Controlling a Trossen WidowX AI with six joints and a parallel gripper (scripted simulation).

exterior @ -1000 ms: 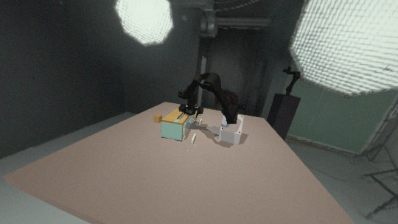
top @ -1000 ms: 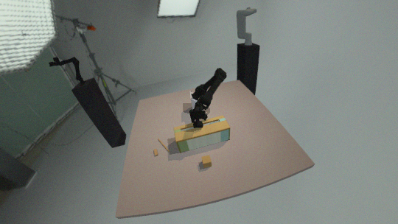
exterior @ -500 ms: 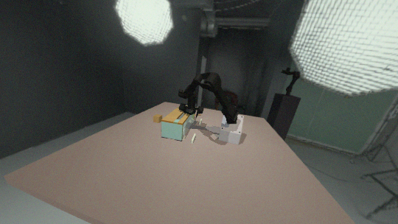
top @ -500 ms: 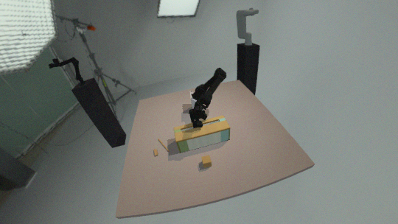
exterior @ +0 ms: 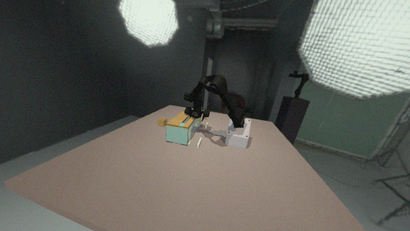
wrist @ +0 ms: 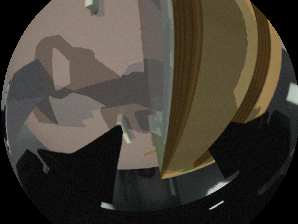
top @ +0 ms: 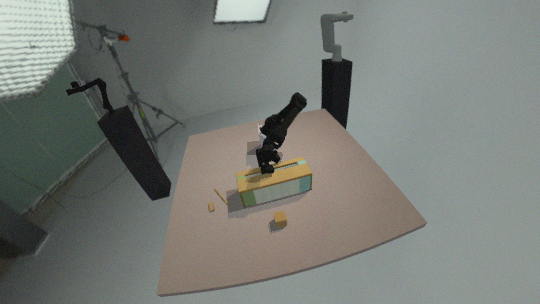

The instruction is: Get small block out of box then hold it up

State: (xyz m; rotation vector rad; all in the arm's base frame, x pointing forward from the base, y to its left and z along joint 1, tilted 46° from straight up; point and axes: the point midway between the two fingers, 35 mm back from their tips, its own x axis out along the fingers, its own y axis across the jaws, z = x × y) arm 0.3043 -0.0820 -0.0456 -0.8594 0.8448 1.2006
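The brownish block lies 50 mm ahead of my gripper tip and 20 mm to the right of it. Also, from my gripper tip: thin stick (20 mm ahead, 260 mm to the right, 80 mm below); then box (40 mm ahead, 50 mm to the left, 20 mm below).
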